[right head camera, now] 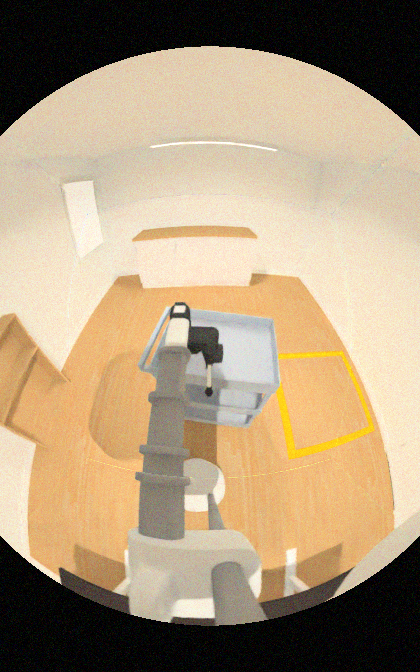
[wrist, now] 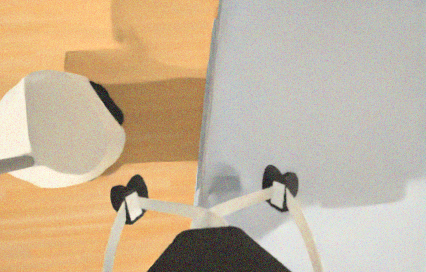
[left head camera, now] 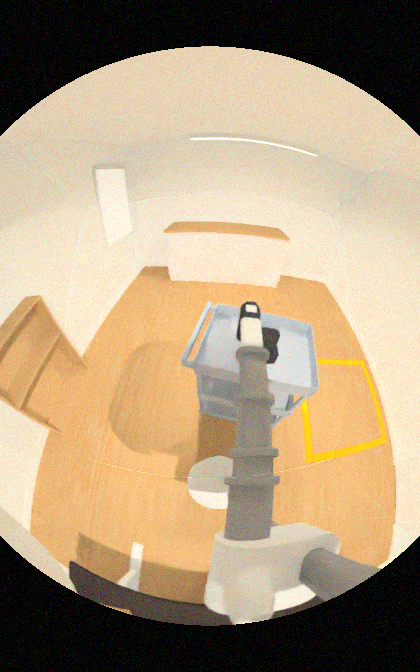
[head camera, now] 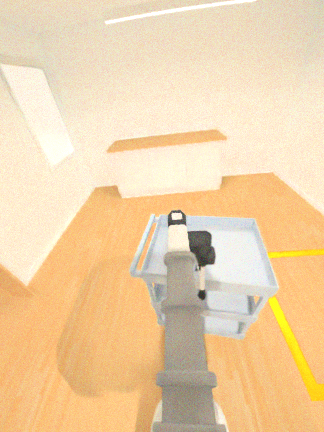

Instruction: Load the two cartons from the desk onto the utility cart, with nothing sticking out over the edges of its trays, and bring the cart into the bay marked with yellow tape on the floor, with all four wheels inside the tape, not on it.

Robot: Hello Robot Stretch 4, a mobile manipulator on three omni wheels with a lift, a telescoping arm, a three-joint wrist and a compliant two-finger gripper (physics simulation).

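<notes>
My gripper is open, with wide-spread fingertips and nothing between them. In the wrist view one fingertip shows over the wood floor and the other over the cart's top tray. The light-blue utility cart stands upright under my arm, its handle at the left. My arm and wrist hide part of its tray. The yellow tape outlines the bay right of the cart. No cartons show in these views.
A white cabinet with a wooden top stands at the back wall. A wooden shelf unit is at the left. A dark-edged piece with white legs shows at the bottom.
</notes>
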